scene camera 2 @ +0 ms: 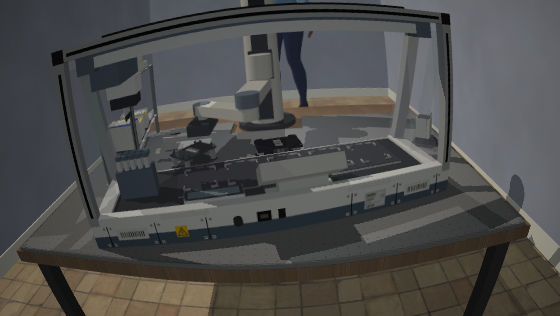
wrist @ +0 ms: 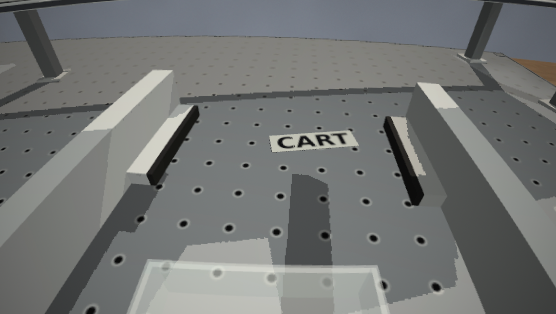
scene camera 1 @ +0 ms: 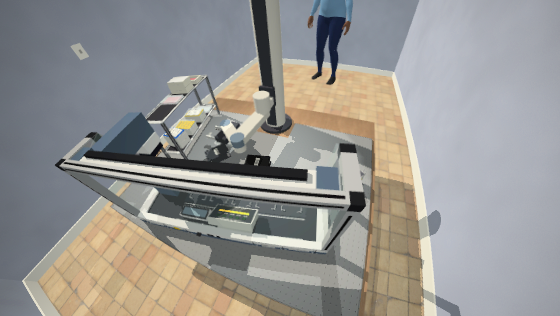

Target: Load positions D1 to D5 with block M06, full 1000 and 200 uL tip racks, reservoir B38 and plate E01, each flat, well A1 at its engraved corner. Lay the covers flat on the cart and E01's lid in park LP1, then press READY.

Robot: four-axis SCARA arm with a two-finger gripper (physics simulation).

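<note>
My gripper (wrist: 290,97) (scene camera 2: 202,131) is open and empty, over the area with the CART label (wrist: 314,141). A clear, box-shaped cover (wrist: 200,292) lies on the perforated surface at the bottom of the wrist view, nearer the camera than the finger pads and cut off by the frame's edge. The instrument deck (scene camera 2: 430,154) (scene camera 1: 320,227) stands in front of the arm. On the shelf rack (scene camera 1: 212,95) are a blue-edged tip rack (scene camera 1: 175,134), a yellow-topped one (scene camera 1: 185,125) and a white box (scene camera 1: 179,85). Their labels and A1 corners are too small to read.
A gantry frame (scene camera 1: 215,175) (scene camera 2: 80,160) spans the deck. Two low black stations (scene camera 2: 278,144) (scene camera 2: 195,150) stand behind it. A pale box (scene camera 2: 302,167) (scene camera 1: 232,226) sits on the deck, and a blue tube rack (scene camera 2: 137,180) at its left. The arm's column (scene camera 1: 277,65) stands behind.
</note>
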